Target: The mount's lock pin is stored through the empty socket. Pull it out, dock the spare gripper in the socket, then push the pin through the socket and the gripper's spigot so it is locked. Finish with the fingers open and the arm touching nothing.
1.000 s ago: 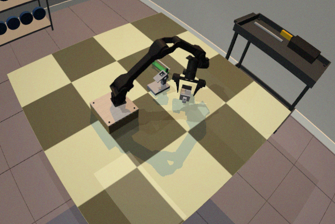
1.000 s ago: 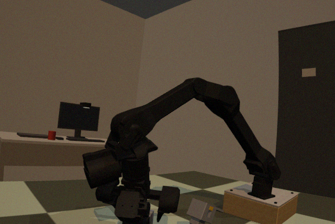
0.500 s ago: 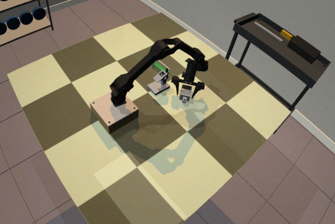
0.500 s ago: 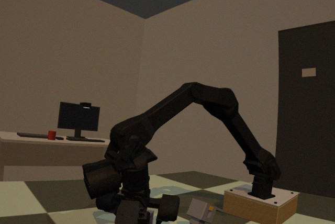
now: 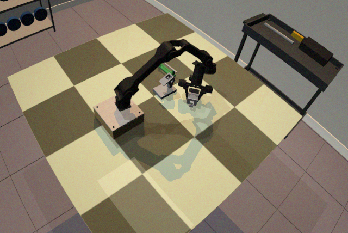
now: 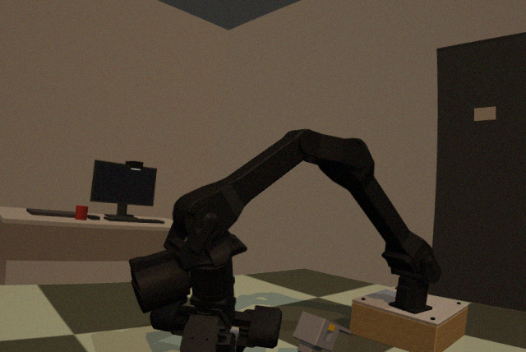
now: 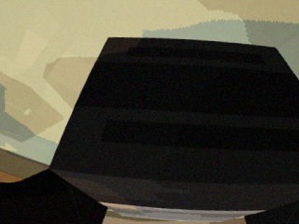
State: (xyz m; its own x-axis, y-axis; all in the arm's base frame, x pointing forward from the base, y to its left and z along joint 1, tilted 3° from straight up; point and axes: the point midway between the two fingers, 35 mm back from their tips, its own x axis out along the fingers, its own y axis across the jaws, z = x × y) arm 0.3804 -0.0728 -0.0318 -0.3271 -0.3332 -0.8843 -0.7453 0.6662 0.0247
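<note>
Right now my gripper tip is 9 cm past the mount block, 13 cm to the right of it and 4 cm below it. The rest, counted from my gripper tip: green strip (1 cm behind, 28 cm to the left, 2 cm above); then spare gripper (2 cm above).
</note>
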